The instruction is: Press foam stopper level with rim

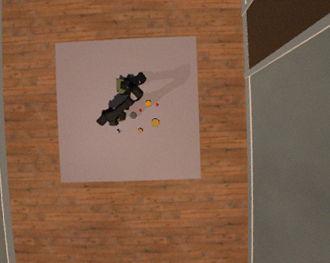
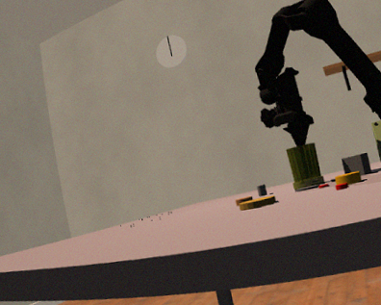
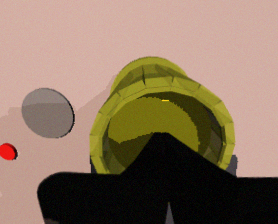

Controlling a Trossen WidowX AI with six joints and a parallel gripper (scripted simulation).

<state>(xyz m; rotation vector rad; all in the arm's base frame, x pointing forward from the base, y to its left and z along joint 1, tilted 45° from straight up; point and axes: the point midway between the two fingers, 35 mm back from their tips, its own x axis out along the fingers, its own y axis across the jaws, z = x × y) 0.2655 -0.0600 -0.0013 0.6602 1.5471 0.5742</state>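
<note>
Right now my hand is 50 mm above the foam stopper. From my hand the other things lie so: grey block: 140 mm behind, 100 mm below, 60 mm to the left; then grey disc: 130 mm below, 120 mm to the left, 10 mm behind; then small grey cylinder: 140 mm ahead, 110 mm below, 10 mm to the right.
</note>
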